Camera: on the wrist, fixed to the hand. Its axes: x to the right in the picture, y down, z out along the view.
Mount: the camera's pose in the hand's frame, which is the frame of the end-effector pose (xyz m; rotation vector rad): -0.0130 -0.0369 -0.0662 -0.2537 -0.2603 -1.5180
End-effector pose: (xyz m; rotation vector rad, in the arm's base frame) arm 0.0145 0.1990 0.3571 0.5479 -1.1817 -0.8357
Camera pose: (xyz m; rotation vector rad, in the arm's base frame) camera 0.0653 0.1843 0.3013 1.1500 -0.6948 -2.3497
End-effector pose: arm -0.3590 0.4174 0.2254 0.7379 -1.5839 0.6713
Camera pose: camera -0.2878 0.4462 0.2217 1.5405 -0.8655 -0.7396
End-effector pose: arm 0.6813 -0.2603 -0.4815 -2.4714 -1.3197 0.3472
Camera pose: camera 0.6698 -0.2626 -0.4055 -0.9246 -2.9117 0.0808
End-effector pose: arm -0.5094 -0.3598 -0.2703 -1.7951 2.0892 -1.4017
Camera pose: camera -0.5142 -0.3075 -0.2141 2.4975 -0.3534 0.5209
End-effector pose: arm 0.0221 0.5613 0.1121 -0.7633 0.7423 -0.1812
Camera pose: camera -0.0277 0.5027 0.1122 -1.4394 -0.2090 -1.3375
